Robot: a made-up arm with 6 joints.
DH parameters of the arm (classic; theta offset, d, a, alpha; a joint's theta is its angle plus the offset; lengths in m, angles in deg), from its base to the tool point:
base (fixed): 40.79 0 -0.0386 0
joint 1: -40.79 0.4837 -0.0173 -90
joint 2: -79.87 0 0.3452 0
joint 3: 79.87 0.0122 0.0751 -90
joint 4: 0 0.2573 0.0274 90
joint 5: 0 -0.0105 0.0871 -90
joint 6: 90 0.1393 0.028 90
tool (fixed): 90 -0.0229 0 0
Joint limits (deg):
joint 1: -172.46..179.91
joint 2: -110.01..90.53
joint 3: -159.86..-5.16
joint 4: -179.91..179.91
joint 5: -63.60..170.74
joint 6: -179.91..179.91
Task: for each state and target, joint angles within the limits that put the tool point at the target. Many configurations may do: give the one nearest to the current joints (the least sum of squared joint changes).
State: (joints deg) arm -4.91 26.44 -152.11 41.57 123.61 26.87
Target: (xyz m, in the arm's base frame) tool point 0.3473 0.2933 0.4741
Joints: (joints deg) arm 32.24 61.67 -125.84 41.27 129.28 25.61
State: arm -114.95 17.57 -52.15 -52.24 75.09 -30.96
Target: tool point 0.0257 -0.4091 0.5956
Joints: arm -70.80 3.57 -49.19 -49.19 69.43 -29.86
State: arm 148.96 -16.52 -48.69 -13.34 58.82 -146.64
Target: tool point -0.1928 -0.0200 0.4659
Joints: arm 173.87 -12.87 -15.15 -2.89 73.30 -152.35
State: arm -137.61 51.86 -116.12 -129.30 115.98 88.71
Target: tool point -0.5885 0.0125 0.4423
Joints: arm -172.46 64.56 -102.63 -109.73 117.40 97.51
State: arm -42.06 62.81 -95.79 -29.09 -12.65 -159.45
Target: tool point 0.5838 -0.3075 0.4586
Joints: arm -35.42 52.45 -85.04 -35.99 -16.83 -161.30
